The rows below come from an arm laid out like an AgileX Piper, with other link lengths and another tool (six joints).
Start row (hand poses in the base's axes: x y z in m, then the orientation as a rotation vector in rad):
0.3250, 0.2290, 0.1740, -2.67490, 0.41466, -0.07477
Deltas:
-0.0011, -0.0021, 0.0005, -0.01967, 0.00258, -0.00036
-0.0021, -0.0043, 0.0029, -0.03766, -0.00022, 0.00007
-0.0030, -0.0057, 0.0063, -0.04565, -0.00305, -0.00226
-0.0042, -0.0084, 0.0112, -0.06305, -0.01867, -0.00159
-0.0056, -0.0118, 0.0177, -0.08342, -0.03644, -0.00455
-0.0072, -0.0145, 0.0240, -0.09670, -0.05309, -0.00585
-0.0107, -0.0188, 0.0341, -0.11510, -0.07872, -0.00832
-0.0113, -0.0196, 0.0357, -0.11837, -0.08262, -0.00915
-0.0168, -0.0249, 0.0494, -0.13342, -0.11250, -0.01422
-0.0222, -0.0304, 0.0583, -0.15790, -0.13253, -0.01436
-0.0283, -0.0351, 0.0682, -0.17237, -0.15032, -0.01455
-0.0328, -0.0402, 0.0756, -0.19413, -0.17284, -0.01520
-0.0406, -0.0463, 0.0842, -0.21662, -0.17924, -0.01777
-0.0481, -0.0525, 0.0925, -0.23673, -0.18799, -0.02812
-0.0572, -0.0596, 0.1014, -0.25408, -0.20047, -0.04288
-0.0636, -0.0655, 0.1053, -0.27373, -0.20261, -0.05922
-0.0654, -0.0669, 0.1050, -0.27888, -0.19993, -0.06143
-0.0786, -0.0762, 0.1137, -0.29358, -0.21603, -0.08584
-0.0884, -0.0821, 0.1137, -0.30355, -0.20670, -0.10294
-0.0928, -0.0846, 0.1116, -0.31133, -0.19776, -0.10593
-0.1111, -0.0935, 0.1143, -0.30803, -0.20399, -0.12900
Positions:
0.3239, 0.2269, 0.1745, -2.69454, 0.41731, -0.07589
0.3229, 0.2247, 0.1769, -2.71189, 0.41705, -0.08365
0.3220, 0.2233, 0.1803, -2.71888, 0.41984, -0.09001
0.3208, 0.2206, 0.1852, -2.73367, 0.41508, -0.11502
0.3194, 0.2172, 0.1917, -2.75009, 0.41468, -0.14498
0.3178, 0.2145, 0.1980, -2.75985, 0.41187, -0.17134
0.3143, 0.2102, 0.2081, -2.77237, 0.40795, -0.21179
0.3137, 0.2094, 0.2097, -2.77460, 0.40799, -0.21823
0.3082, 0.2041, 0.2234, -2.78182, 0.40591, -0.26466
0.3028, 0.1986, 0.2323, -2.80086, 0.40073, -0.29906
0.2967, 0.1939, 0.2422, -2.81043, 0.39573, -0.32775
0.2922, 0.1888, 0.2496, -2.82540, 0.39002, -0.36547
0.2844, 0.1827, 0.2582, -2.84470, 0.39251, -0.38212
0.2769, 0.1765, 0.2665, -2.85934, 0.40501, -0.40389
0.2678, 0.1694, 0.2754, -2.86908, 0.42237, -0.43154
0.2614, 0.1635, 0.2793, -2.88339, 0.44586, -0.44626
0.2596, 0.1621, 0.2790, -2.88855, 0.45026, -0.44494
0.2464, 0.1528, 0.2877, -2.89166, 0.48014, -0.48025
0.2366, 0.1469, 0.2877, -2.89948, 0.50860, -0.47607
0.2322, 0.1444, 0.2856, -2.90873, 0.51670, -0.46713
0.2139, 0.1355, 0.2883, -2.89737, 0.54713, -0.48213

